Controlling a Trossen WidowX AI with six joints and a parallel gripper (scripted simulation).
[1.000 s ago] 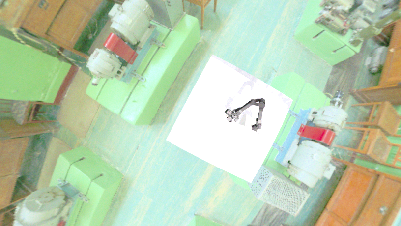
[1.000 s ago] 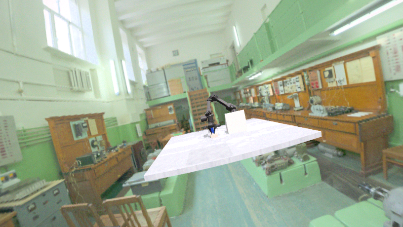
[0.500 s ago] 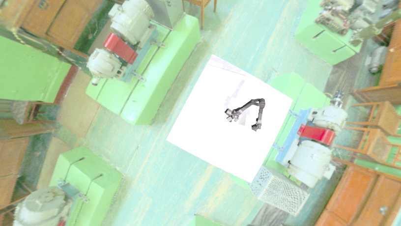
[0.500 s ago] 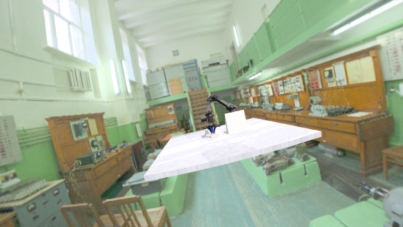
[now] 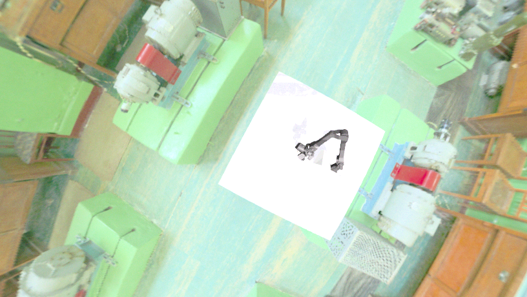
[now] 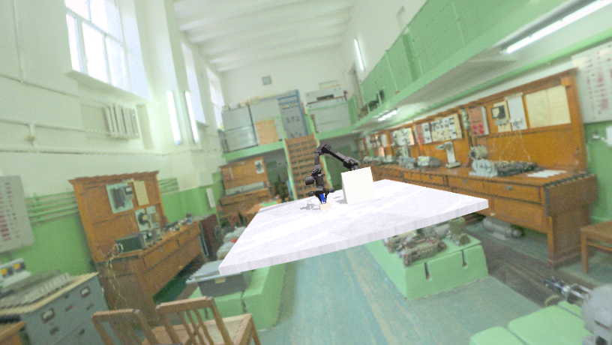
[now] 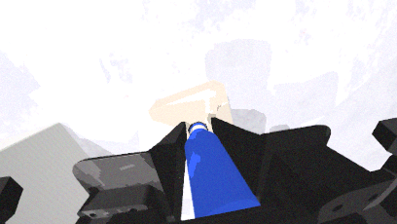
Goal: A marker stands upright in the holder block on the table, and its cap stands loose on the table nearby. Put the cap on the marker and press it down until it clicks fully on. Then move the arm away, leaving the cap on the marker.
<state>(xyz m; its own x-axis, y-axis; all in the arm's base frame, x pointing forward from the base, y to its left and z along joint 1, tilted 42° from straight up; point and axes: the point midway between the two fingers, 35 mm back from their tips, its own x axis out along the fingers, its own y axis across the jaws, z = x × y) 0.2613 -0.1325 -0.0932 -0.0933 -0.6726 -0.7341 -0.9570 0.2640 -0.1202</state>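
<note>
Right now the blue cap is 10 mm to the right of my gripper tip and 50 mm above it. The rest, counted from my gripper tip: beige holder block (10 mm to the right, 20 mm below).
</note>
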